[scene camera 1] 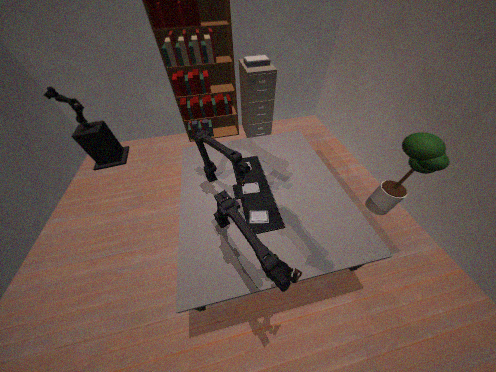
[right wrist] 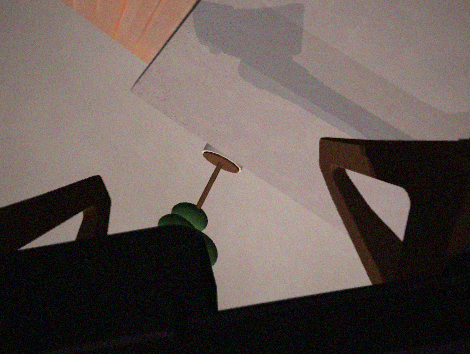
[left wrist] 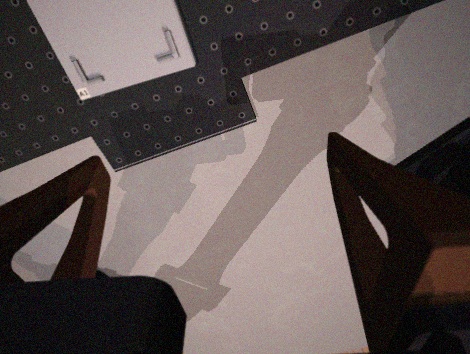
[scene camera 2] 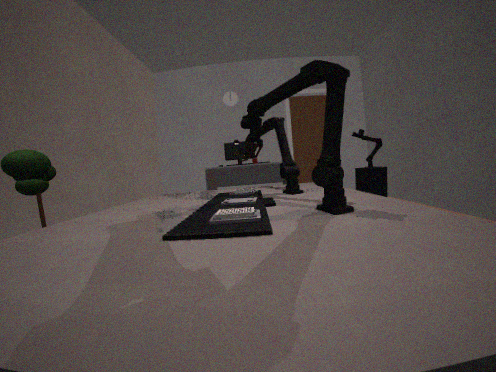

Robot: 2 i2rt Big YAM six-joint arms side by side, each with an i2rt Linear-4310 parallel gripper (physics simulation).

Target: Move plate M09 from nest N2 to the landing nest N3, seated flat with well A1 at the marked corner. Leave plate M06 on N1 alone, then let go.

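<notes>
Three white items lie in a row on the black board (scene camera 1: 265, 200) (scene camera 2: 220, 232). The patterned plate (scene camera 1: 247, 165) (scene camera 2: 236, 214) is partly hidden by the left arm in scene camera 1. The middle nest (scene camera 1: 251, 188) (scene camera 2: 239, 201) (left wrist: 125, 40) shows L-shaped corner brackets, an A1 label (left wrist: 83, 93) and no plate in the visible part. A white plate (scene camera 1: 259, 216) lies at the board's other end. I cannot read M06, M09 or the nest numbers. My left gripper (scene camera 1: 244, 170) (left wrist: 212, 156) is open and empty above the board's side. My right gripper (scene camera 1: 296, 274) (right wrist: 213, 169) is open and empty, out past the table edge.
The grey table (scene camera 1: 320, 210) (scene camera 2: 150, 310) bears both arms and the board. A tab (left wrist: 175, 132) juts from the board beside the middle nest. A potted plant (scene camera 1: 385, 197) (right wrist: 190, 217), a bookshelf (scene camera 1: 234, 75) and a cabinet (scene camera 1: 257, 95) stand off the table.
</notes>
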